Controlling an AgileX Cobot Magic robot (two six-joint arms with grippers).
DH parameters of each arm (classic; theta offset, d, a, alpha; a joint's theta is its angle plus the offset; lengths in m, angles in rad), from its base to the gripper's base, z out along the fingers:
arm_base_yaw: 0 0.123 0 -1.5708
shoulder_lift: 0.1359 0 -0.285 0
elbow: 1.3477 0 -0.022 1.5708
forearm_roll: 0 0.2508 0 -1.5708
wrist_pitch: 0 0 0.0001 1.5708
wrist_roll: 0 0.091 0 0
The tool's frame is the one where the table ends.
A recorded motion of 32 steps. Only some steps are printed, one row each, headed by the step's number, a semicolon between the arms.
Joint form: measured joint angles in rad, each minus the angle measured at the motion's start. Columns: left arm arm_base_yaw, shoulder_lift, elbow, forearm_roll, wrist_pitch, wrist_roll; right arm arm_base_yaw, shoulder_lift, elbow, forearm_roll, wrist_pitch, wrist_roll.
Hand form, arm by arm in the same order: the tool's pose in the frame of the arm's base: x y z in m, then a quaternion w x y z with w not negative. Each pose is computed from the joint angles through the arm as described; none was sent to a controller.
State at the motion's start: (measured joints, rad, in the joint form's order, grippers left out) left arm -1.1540 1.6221 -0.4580 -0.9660 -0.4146 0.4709; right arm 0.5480 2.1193 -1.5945 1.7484 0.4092 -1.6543
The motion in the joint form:
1: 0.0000 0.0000 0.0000 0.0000 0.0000 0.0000; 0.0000 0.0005 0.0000 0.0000 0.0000 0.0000
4: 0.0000 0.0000 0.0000 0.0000 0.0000 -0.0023; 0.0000 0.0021 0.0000 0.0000 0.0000 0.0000
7: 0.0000 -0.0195 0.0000 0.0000 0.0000 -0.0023; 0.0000 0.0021 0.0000 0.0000 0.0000 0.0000
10: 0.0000 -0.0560 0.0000 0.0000 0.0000 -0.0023; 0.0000 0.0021 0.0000 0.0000 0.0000 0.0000
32: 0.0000 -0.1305 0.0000 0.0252 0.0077 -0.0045; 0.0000 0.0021 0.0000 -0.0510 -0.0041 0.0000
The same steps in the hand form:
1: 0.1284 -0.2156 0.1291 0.35998 0.25858 0.88419 -0.14750; 0.4039 0.2884 0.2277 0.47401 -0.28613 0.76217 0.33547
4: 0.1284 -0.2156 0.1291 0.35981 0.25756 0.88449 -0.14792; 0.4041 0.2885 0.2269 0.47337 -0.28610 0.76263 0.33535
7: 0.1283 -0.2155 0.1340 0.36558 0.25492 0.88171 -0.15478; 0.4041 0.2885 0.2269 0.47337 -0.28610 0.76263 0.33535
10: 0.1281 -0.2149 0.1430 0.37628 0.24992 0.87628 -0.16758; 0.4041 0.2885 0.2269 0.47337 -0.28610 0.76263 0.33535
32: 0.1264 -0.2138 0.1615 0.39724 0.25118 0.86098 -0.19447; 0.4035 0.2881 0.2251 0.47361 -0.30672 0.76093 0.32032

